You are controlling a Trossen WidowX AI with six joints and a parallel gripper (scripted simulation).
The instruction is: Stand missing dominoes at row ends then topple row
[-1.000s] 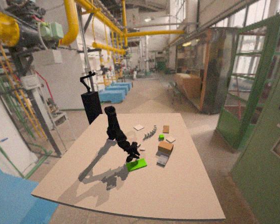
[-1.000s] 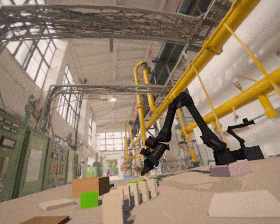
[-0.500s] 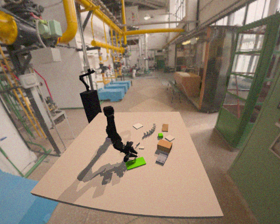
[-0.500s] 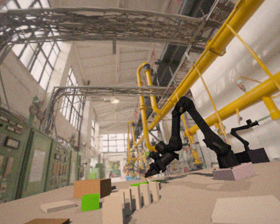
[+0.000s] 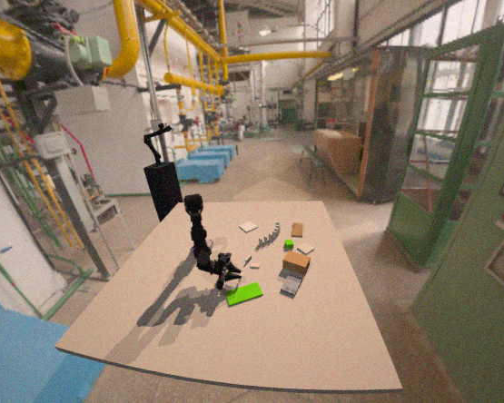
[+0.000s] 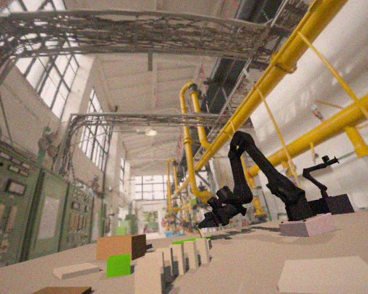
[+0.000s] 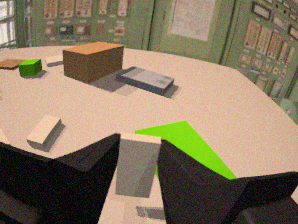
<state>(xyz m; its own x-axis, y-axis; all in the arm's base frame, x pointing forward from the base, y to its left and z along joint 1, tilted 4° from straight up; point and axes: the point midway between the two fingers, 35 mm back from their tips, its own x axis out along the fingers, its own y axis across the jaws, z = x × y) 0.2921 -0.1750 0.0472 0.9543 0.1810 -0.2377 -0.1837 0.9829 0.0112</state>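
Right now my gripper tip is 3 cm short of the flat green block, 6 cm to the left of it and 5 cm above it. The rest, counted from my gripper tip: grey slab 23 cm ahead, 4 cm to the left, 5 cm below; green cube 18 cm ahead, 33 cm to the left, 4 cm below; brown box 24 cm ahead, 16 cm to the left, 3 cm below.
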